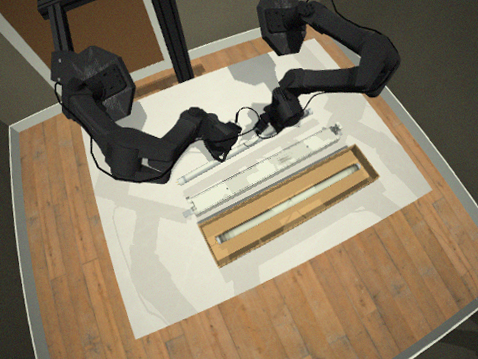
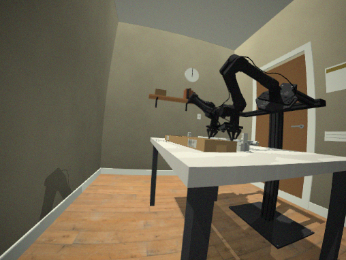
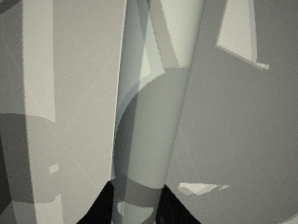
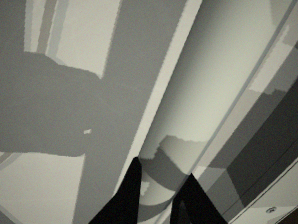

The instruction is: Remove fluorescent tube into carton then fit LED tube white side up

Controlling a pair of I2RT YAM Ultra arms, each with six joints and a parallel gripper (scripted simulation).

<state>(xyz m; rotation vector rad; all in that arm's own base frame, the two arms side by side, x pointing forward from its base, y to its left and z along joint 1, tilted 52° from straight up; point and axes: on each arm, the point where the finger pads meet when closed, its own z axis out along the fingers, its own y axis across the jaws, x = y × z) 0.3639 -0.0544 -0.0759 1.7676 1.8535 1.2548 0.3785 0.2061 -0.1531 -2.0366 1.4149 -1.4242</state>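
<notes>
My left hand is 1 cm short of the LED tube, 12 cm to the left of it and 1 cm above it. Round my left hand: brown carton: 28 cm ahead, 8 cm to the right, 2 cm below; old fluorescent tube: 27 cm ahead, 8 cm to the right, 3 cm below.
My right gripper is now 10 mm past the LED tube, 120 mm to the right of it and 10 mm above it. The rest, counted from my right hand: brown carton: 250 mm ahead, 160 mm to the left, 20 mm below; old fluorescent tube: 250 mm ahead, 160 mm to the left, 30 mm below.
</notes>
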